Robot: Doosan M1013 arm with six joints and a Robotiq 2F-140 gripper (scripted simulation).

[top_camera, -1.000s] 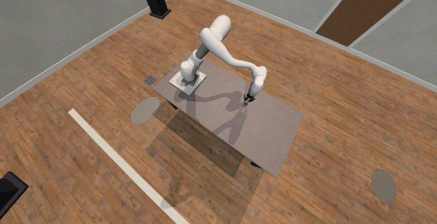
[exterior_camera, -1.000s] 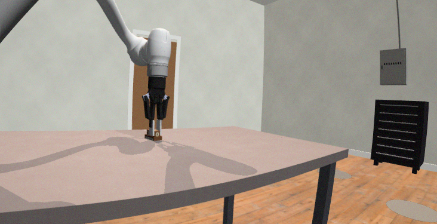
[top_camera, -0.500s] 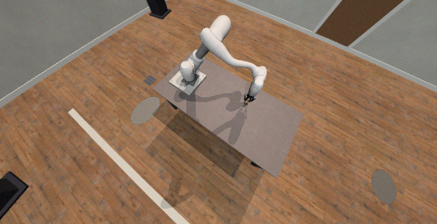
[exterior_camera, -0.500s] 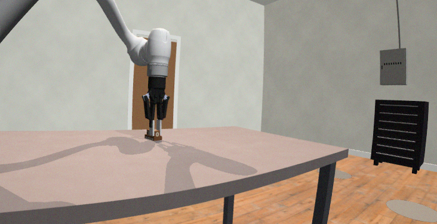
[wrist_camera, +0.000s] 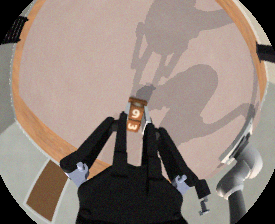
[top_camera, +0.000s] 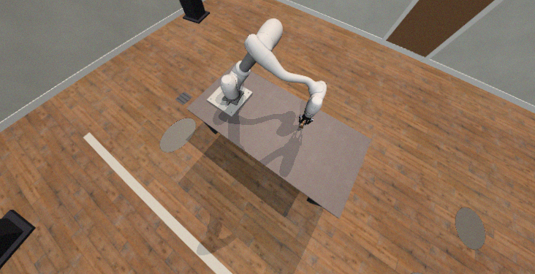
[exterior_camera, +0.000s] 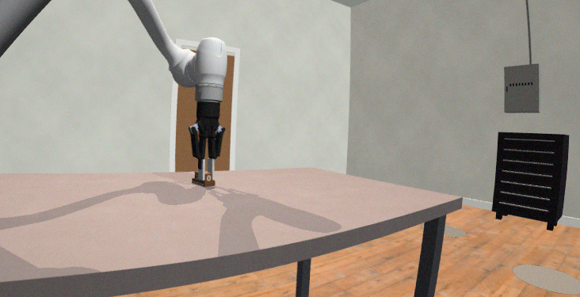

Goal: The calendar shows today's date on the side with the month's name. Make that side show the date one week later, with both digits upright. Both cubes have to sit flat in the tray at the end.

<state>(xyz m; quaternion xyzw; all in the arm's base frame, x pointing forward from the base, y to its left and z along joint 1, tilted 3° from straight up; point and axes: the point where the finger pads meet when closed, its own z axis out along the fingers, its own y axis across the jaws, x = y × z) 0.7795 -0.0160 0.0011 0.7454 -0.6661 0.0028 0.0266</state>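
Right now my hand is 2 cm to the right of the wooden tray and 4 cm above it.
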